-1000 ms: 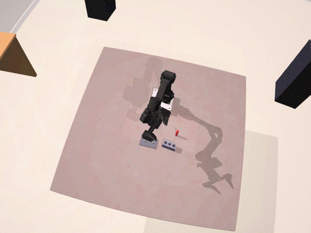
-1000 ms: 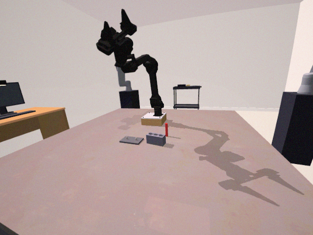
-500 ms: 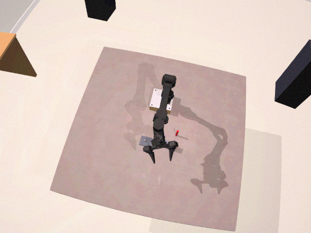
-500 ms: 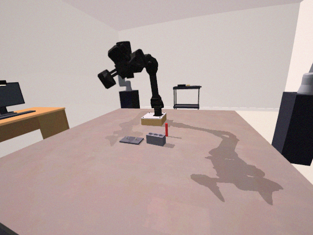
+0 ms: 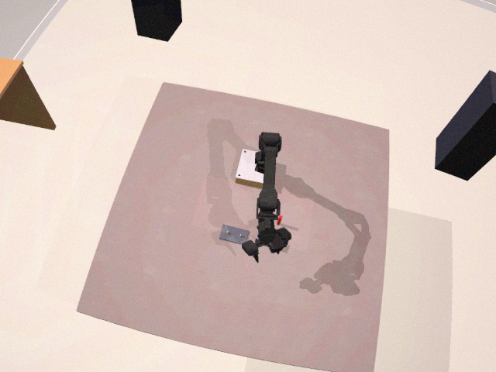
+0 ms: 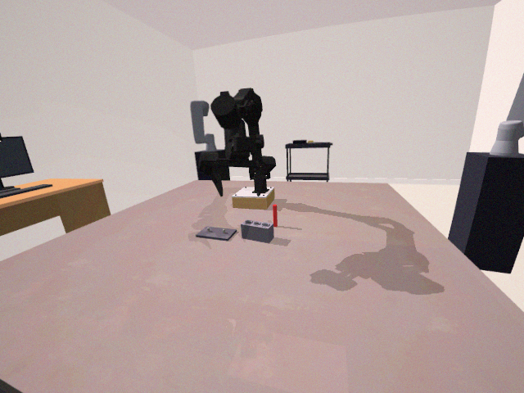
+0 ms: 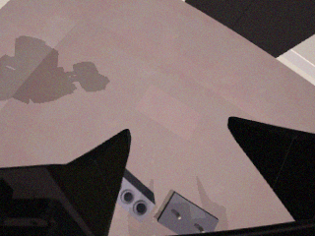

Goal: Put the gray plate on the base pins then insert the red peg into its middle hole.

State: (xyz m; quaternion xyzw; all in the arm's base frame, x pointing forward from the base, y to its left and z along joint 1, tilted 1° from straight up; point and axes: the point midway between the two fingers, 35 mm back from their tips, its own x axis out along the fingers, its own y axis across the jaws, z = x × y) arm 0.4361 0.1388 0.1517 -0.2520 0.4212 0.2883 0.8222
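Right now my gripper tip is 14 cm above the gray plate, 13 cm past it and 2 cm to the left of it. The rest, counted from my gripper tip: red peg 23 cm behind, 14 cm below.
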